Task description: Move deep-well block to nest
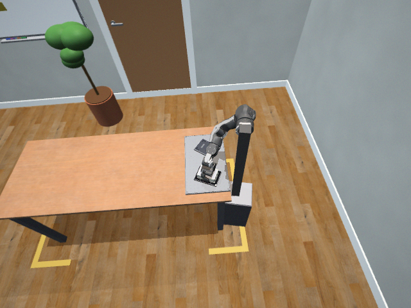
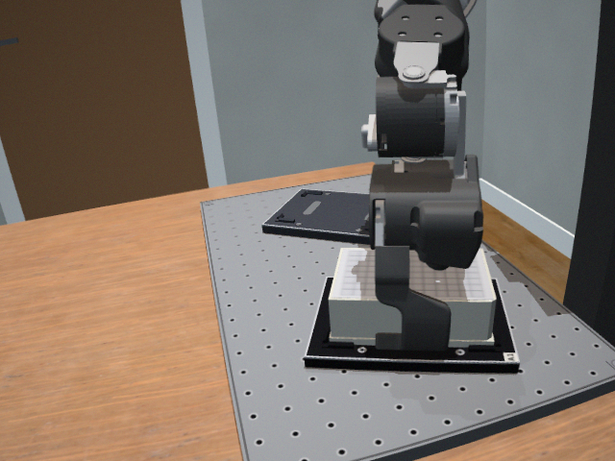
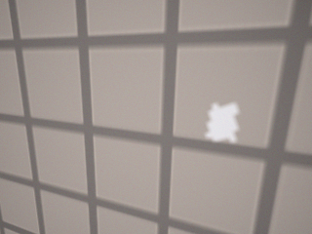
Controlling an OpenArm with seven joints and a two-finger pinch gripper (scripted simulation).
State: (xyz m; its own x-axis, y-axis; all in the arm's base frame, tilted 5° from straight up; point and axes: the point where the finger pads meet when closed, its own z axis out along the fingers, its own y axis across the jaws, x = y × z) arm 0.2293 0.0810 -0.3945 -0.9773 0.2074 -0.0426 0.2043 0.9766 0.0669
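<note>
Right now my hand is 10 mm above the black nest N1. The rest, counted from my hand: A1 label: 70 mm to the left, 60 mm behind; then white 96-well deep-well block: 20 mm above; then black nest N2: 230 mm to the right, 40 mm ahead, 10 mm below.
</note>
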